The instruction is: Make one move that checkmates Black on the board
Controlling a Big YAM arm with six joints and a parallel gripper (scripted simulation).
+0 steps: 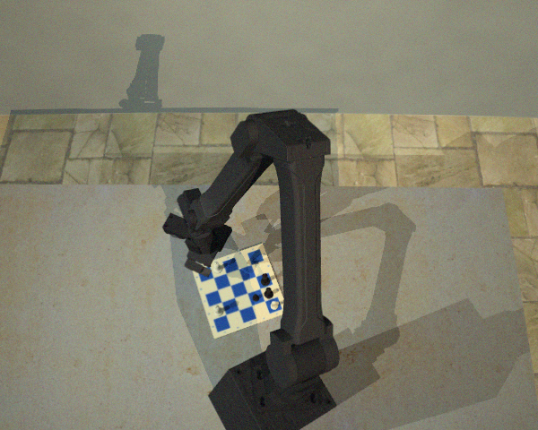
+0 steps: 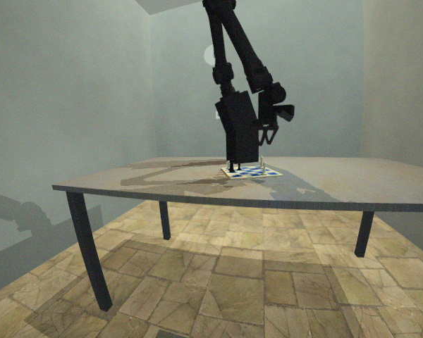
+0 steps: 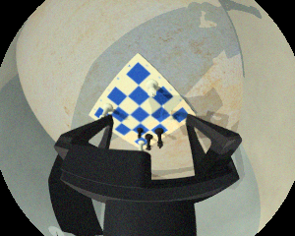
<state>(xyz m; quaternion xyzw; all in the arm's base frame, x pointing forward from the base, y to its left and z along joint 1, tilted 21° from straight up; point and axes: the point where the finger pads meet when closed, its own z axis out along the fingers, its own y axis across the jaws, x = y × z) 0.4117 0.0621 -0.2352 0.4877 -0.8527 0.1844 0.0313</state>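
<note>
Right now the chessboard is 60 mm behind my hand, 60 mm to the right of it and 130 mm below it.
</note>
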